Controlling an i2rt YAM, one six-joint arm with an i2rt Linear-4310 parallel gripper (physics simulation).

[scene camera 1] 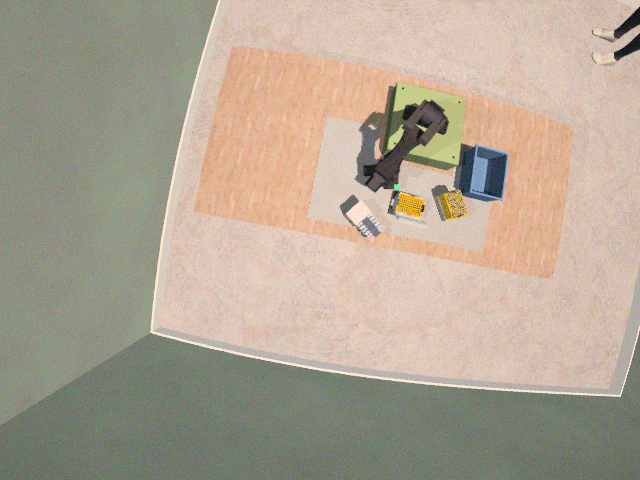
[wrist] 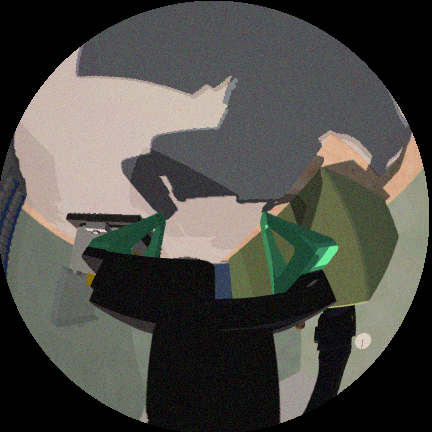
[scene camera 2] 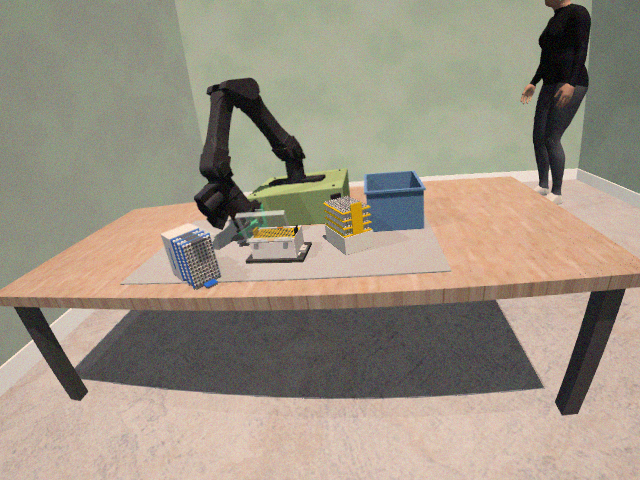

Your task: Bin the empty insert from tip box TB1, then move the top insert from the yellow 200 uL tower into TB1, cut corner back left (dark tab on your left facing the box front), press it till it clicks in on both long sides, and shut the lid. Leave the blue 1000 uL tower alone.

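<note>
Tip box TB1 [scene camera 1: 397,208] [scene camera 2: 275,250] [wrist: 82,250] is white and stands on a dark base. A yellow insert [scene camera 1: 410,205] [scene camera 2: 273,233] sits in its top; a dark piece shows at its right end in scene camera 2. The clear lid [scene camera 2: 261,213] [wrist: 75,300] is open. The yellow tower [scene camera 1: 452,205] [scene camera 2: 356,218] stands right of TB1, with stacked inserts on a white base. The blue tower [scene camera 1: 368,225] [scene camera 2: 199,258] is tilted, at the left front. My gripper [scene camera 2: 254,226] [wrist: 212,216] is open and empty, behind and left of TB1.
The blue bin [scene camera 1: 483,173] [scene camera 2: 395,209] stands behind the yellow tower at the right. The green base block [scene camera 1: 426,95] [scene camera 2: 323,193] [wrist: 350,235] carries the arm at the back. A grey mat [scene camera 1: 336,155] [scene camera 2: 403,260] lies under the boxes. A person [scene camera 2: 566,46] stands beyond the table.
</note>
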